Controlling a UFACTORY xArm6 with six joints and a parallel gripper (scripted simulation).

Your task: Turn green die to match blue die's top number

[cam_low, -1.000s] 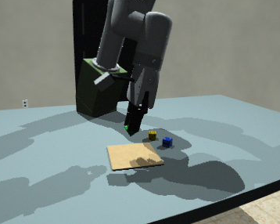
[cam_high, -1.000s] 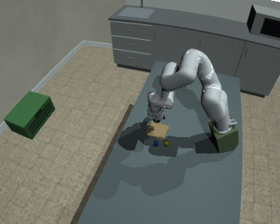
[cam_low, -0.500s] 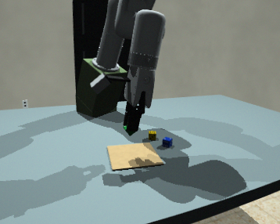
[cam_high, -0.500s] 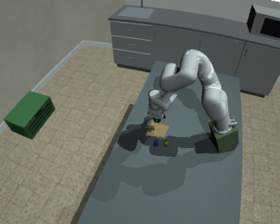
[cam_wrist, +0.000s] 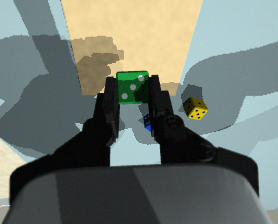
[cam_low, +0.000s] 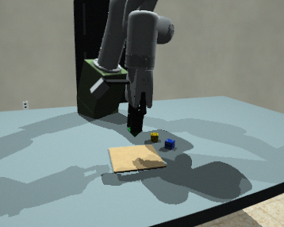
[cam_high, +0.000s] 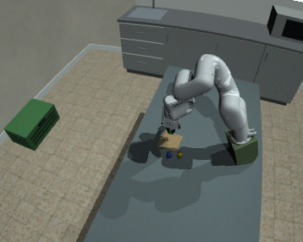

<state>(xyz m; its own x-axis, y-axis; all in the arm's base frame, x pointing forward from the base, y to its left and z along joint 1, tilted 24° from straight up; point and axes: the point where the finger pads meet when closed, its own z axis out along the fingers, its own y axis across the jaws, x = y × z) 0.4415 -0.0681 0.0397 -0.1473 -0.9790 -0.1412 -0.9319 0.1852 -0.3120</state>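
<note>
The tan mat lies 110 mm below my hand. From my hand the other things lie so: green die 20 mm below; yellow die 120 mm to the left, 100 mm below, 90 mm behind; blue die 130 mm to the left, 100 mm below, 20 mm behind.
</note>
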